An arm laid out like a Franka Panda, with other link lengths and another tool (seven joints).
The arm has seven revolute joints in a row. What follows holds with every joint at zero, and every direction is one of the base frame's. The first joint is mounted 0.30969 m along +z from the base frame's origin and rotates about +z. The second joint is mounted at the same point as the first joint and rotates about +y. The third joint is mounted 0.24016 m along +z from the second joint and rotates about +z. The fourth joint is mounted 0.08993 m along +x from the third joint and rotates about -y. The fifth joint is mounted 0.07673 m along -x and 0.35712 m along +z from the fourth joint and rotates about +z. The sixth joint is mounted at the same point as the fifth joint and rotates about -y. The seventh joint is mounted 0.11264 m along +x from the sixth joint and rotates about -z. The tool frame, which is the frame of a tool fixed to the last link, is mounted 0.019 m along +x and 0.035 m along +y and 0.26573 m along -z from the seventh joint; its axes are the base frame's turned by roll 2.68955, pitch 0 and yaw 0.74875 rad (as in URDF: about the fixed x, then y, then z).
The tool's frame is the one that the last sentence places.
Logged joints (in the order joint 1, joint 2, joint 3, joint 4, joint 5, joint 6, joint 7), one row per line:
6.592, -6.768, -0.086, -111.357, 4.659, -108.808, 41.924
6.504, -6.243, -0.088, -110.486, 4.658, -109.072, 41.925
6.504, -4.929, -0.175, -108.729, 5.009, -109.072, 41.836
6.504, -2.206, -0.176, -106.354, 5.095, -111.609, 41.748
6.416, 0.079, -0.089, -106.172, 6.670, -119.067, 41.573
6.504, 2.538, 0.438, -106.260, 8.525, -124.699, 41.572
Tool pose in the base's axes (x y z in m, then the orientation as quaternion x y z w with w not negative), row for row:
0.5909, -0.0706, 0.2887, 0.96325, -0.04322, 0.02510, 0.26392
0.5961, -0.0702, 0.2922, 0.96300, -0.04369, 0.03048, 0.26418
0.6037, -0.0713, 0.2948, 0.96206, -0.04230, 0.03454, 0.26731
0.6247, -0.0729, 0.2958, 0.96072, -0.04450, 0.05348, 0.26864
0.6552, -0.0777, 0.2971, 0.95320, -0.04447, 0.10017, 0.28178
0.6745, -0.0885, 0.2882, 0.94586, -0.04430, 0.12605, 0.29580
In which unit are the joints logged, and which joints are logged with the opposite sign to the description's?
The joints are logged in degrees. Opposite sign: joint 1, joint 3, joint 5, joint 6.
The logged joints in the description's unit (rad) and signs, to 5 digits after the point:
-0.11505, -0.11812, 0.00150, -1.94355, -0.08131, 1.89906, 0.73171
-0.11352, -0.10896, 0.00154, -1.92834, -0.08130, 1.90367, 0.73173
-0.11352, -0.08603, 0.00305, -1.89768, -0.08742, 1.90367, 0.73018
-0.11352, -0.03850, 0.00307, -1.85623, -0.08892, 1.94794, 0.72864
-0.11198, 0.00138, 0.00155, -1.85305, -0.11641, 2.07811, 0.72559
-0.11352, 0.04430, -0.00764, -1.85459, -0.14879, 2.17641, 0.72557

